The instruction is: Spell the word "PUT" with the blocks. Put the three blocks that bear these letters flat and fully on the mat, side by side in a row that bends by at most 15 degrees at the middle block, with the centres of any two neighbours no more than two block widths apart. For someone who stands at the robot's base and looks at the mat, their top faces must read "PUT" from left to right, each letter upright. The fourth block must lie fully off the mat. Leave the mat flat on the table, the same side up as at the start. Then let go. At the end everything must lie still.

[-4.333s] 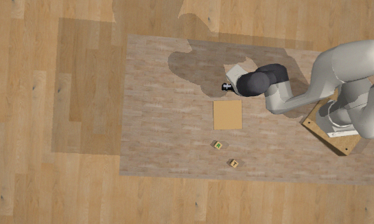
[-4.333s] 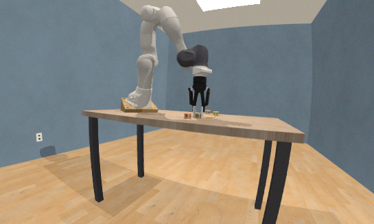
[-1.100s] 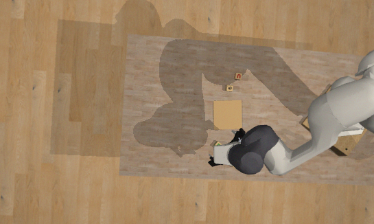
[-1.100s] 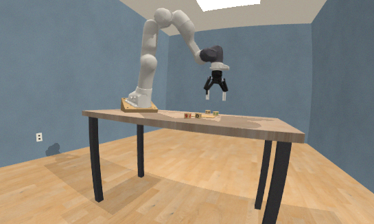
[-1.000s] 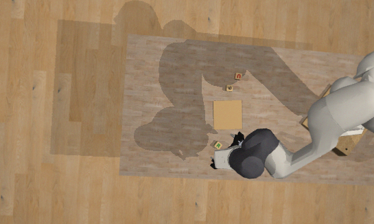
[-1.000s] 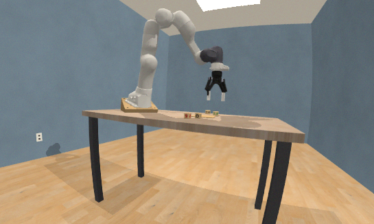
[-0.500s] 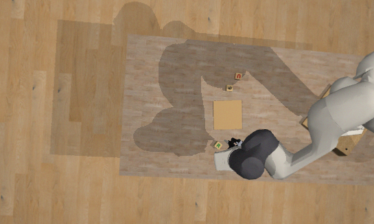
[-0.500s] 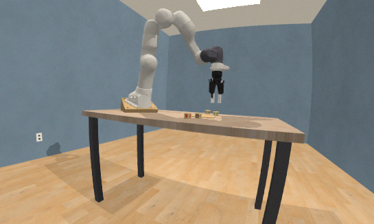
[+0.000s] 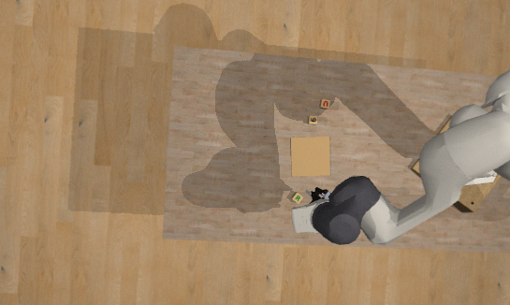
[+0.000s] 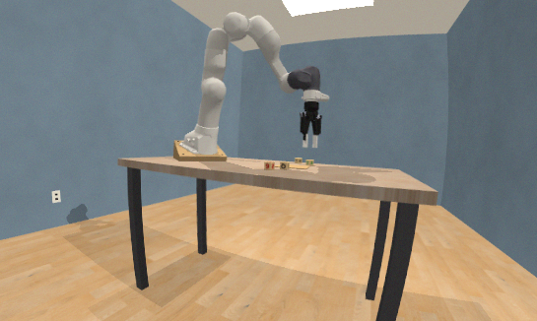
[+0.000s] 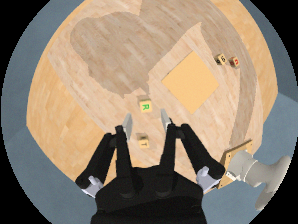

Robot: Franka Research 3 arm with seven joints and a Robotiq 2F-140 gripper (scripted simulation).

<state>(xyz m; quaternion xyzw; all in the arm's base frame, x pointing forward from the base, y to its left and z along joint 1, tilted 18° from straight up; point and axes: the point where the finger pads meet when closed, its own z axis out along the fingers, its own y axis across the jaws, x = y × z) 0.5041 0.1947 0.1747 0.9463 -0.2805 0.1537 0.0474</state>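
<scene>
Right now my hand is 110 mm above the green P block. From my hand the other things lie so: T block: 110 mm below, 80 mm to the left, 80 mm behind; then block marked 6: 280 mm to the right, 110 mm below, 40 mm behind; then tan mat: 150 mm to the right, 120 mm below, 40 mm behind.
</scene>
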